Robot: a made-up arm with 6 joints.
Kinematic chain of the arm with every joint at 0, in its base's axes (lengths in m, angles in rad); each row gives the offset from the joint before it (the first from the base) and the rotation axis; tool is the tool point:
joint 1: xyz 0 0 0.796 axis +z
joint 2: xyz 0.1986 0 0 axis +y
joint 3: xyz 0 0 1.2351 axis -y
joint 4: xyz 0 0 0.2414 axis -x
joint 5: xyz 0.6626 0 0 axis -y
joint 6: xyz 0.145 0 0 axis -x
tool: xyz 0 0 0
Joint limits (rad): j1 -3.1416..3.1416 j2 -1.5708..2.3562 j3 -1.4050..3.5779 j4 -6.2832..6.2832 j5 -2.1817..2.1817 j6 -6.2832..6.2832
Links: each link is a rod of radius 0.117 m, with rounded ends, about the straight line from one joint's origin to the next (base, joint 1, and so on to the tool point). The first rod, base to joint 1, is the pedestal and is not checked.
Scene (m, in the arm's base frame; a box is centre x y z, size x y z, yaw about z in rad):
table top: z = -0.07
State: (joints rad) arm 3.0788 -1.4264 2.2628 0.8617 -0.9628 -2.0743
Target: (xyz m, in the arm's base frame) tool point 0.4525 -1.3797 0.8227
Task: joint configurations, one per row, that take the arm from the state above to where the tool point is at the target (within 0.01 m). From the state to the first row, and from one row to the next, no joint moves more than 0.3 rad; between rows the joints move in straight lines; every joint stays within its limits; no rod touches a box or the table.
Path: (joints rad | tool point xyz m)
1: 2.8285 -1.3621 2.3297 0.8514 -0.9684 -2.0743 | 1.5114 -0.3948 0.5238
2: 2.5781 -1.2978 2.3967 0.8411 -0.9740 -2.0743 | 1.3490 -0.7466 0.6008
3: 2.3278 -1.2334 2.4636 0.8308 -0.9796 -2.0743 | 1.1044 -1.0395 0.6767
4: 2.0775 -1.1691 2.5305 0.8205 -0.9852 -2.0743 | 0.7975 -1.2547 0.7507
5: 1.8272 -1.1048 2.5975 0.8102 -0.9908 -2.0743 | 0.4525 -1.3797 0.8227

